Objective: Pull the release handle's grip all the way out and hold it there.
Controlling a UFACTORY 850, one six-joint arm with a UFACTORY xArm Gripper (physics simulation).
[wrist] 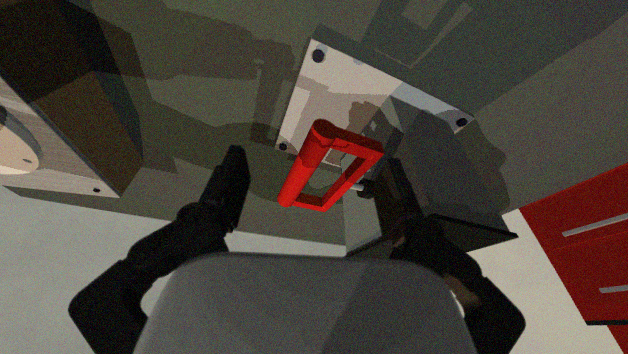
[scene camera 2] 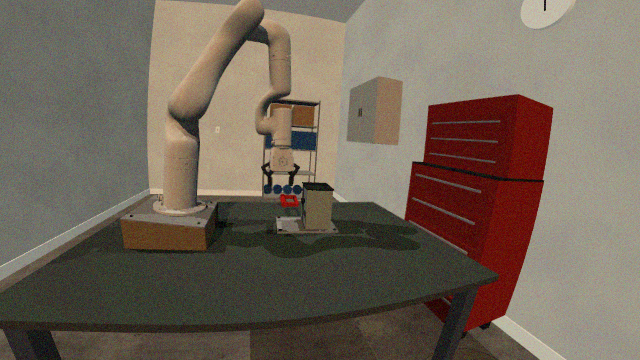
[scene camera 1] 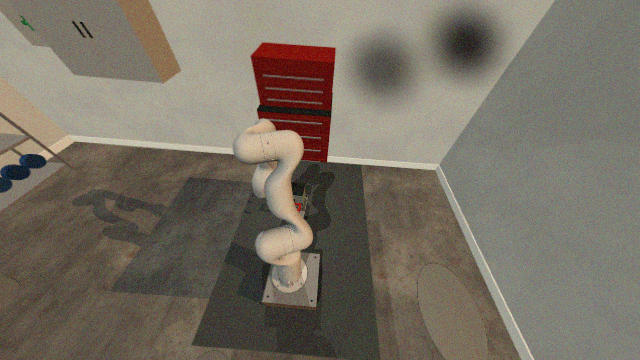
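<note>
The release handle's red grip (scene camera 1: pixel 298 206) (scene camera 2: pixel 283 201) (wrist: pixel 300 172) is a rectangular loop with a round outer bar. It stands out from the side of a beige box (scene camera 2: pixel 317 209) with a black top. A short metal rod (wrist: pixel 357 187) shows between the loop and a dark collar at the box. My gripper (scene camera 2: pixel 281 184) (wrist: pixel 314 168) is open wide and empty. In scene camera 2 its fingertips are a little above the red grip. In the wrist view the grip appears between the two spread fingers, beyond the tips, and the right finger overlaps the box. The arm hides the gripper in scene camera 1.
The box stands on a pale base plate (scene camera 2: pixel 288 226) (wrist: pixel 345 75) with dark bolts, on the dark green table (scene camera 2: pixel 250 280). The arm's wooden base block (scene camera 2: pixel 165 235) is to the left. A red tool cabinet (scene camera 1: pixel 295 77) (scene camera 2: pixel 465 145) stands beyond the table.
</note>
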